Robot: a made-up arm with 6 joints. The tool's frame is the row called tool. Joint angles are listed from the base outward.
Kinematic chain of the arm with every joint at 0, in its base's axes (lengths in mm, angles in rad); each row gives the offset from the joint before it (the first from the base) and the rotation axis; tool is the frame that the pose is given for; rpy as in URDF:
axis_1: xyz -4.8 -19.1 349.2 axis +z
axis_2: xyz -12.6 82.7 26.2 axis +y
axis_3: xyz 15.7 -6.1 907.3 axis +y
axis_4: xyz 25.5 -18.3 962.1 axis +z
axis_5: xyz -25 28.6 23.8 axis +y
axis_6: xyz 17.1 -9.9 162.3 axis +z
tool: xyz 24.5 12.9 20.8 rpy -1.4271 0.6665 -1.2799
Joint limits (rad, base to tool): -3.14..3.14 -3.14..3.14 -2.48..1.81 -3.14..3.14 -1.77..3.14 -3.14..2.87
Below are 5 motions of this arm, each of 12 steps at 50 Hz.
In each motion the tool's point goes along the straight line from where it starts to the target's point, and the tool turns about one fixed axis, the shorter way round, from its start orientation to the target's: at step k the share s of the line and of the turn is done. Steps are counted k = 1, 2, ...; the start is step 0. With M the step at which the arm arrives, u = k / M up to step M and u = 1 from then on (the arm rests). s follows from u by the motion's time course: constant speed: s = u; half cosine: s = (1 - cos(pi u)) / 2; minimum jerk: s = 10 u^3 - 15 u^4 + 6 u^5.
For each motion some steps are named. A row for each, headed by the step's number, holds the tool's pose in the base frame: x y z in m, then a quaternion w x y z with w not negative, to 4 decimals.
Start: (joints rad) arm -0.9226 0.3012 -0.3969 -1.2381 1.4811 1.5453
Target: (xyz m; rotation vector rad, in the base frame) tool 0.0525 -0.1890 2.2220 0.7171 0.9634 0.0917
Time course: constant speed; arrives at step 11
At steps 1, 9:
1: 0.1062 -0.2896 2.2397 0.7998 0.3536 0.4838 -0.0342
9: 0.0632 -0.2091 2.2255 0.8197 0.3408 0.4595 0.0277

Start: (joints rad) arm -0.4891 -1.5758 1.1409 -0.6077 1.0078 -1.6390
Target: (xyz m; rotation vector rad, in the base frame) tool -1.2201 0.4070 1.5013 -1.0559 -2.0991 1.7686
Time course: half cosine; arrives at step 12
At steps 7, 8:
7: -1.1802 0.4550 1.4663 0.1527 -0.3585 -0.7067 0.5905
8: -1.1932 0.4394 1.4777 0.1356 -0.3582 -0.7081 0.5932

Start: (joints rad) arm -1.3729 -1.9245 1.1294 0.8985 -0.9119 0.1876
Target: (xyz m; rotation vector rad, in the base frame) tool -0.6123 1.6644 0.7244 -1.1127 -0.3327 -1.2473
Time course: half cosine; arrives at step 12
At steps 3, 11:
3: -0.4139 1.6784 0.7884 0.6476 -0.4704 -0.0741 -0.5948
11: -0.6083 1.6647 0.7257 0.6582 -0.4910 -0.1455 -0.5518

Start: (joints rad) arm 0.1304 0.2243 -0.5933 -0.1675 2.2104 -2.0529
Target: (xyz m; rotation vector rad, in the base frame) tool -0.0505 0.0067 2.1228 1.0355 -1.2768 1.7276
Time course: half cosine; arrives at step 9
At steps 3, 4, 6, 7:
3: -0.0056 0.0121 2.1129 0.3783 0.4040 -0.4983 0.6674
4: -0.0153 0.0109 2.1151 0.3764 0.4039 -0.4981 0.6686
6: -0.0355 0.0085 2.1195 0.3724 0.4037 -0.4978 0.6713
7: -0.0435 0.0075 2.1213 0.3708 0.4036 -0.4976 0.6723

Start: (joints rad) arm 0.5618 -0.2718 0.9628 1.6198 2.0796 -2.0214
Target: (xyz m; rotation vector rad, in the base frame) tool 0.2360 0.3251 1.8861 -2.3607 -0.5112 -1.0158
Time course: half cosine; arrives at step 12
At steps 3, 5, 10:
3: 0.1937 0.3203 1.9103 0.2820 -0.8362 -0.2244 -0.4134
5: 0.2048 0.3216 1.9039 0.2757 -0.8456 -0.2151 -0.4034
10: 0.2327 0.3247 1.8880 0.2596 -0.8679 -0.1914 -0.3777

